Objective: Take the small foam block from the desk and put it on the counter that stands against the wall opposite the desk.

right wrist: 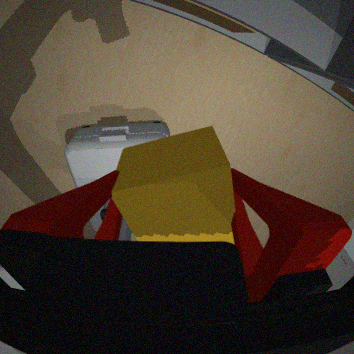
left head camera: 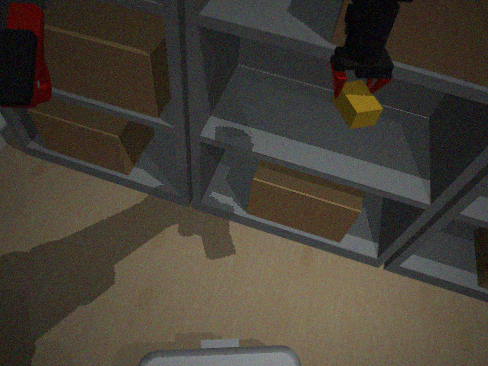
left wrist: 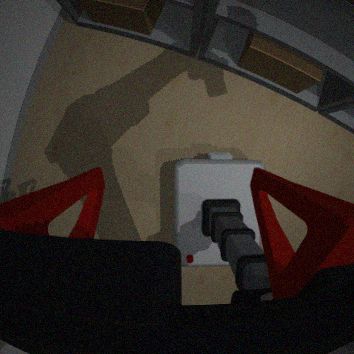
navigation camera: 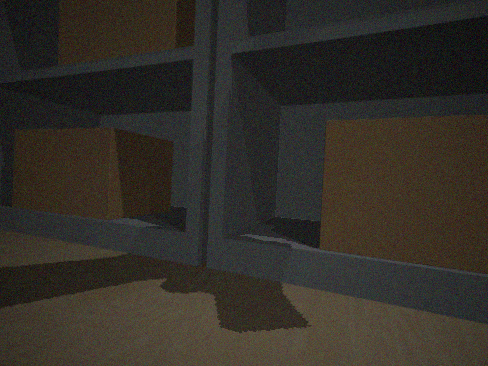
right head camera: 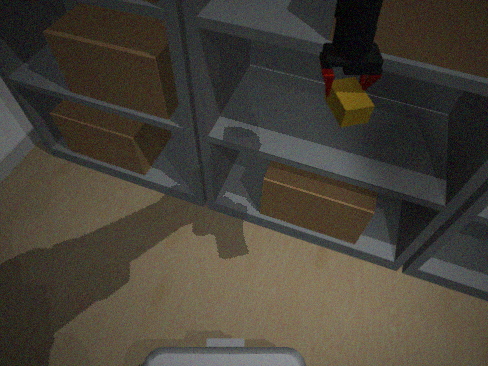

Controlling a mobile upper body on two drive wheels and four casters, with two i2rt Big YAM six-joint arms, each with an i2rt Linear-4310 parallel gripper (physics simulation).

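Places are measured from the left arm's base along level axes (x ahead, y left, z up), in centimetres.
Pixels of known places: left gripper, fingertip midpoint: (left wrist: pixel 177 175); right gripper, fingertip midpoint: (right wrist: pixel 175 176) (left head camera: pixel 350 97) (right head camera: pixel 342 94).
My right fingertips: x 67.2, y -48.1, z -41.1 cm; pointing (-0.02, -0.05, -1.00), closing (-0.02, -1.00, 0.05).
For each thing: its middle in the pictures, then the offset to it from my right fingertips.
- yellow foam block, body centre: (right wrist: pixel 184 209) (right head camera: pixel 348 101) (left head camera: pixel 356 104) dx -2.6, dy -0.5, dz +0.4 cm
- brown box, body centre: (navigation camera: pixel 432 190) (right head camera: pixel 319 187) (left head camera: pixel 305 187) (left wrist: pixel 282 52) dx +31.1, dy -14.2, dz -78.8 cm
A yellow foam block (left head camera: pixel 365 112) (right head camera: pixel 354 112) (right wrist: pixel 175 210) is held between the red fingers of my right gripper (left head camera: pixel 356 94) (right head camera: pixel 348 90) (right wrist: pixel 175 176), tilted. In both head views it appears in front of the open upper bay of a grey shelf unit (left head camera: pixel 190 100) (right head camera: pixel 193 100) (left wrist: pixel 200 42) (navigation camera: pixel 198 150). The height of the block above any surface cannot be told. My left gripper (left wrist: pixel 177 175) is open and empty, its fingers wide apart; part of it shows at the left edge of the left head view. The desk does not show. I cannot tell whether the grey unit is the counter.
A brown box (left head camera: pixel 300 205) (right head camera: pixel 315 210) (left wrist: pixel 280 62) (navigation camera: pixel 400 190) stands in the lower bay. Boxes (left head camera: pixel 100 65) (right head camera: pixel 110 65) (navigation camera: pixel 65 172) fill bays on the left. A brown surface (left head camera: pixel 440 40) (right head camera: pixel 440 37) lies beyond the unit. My pale base (left head camera: pixel 220 357) (right head camera: pixel 225 357) (left wrist: pixel 200 180) (right wrist: pixel 90 160) stands before it.
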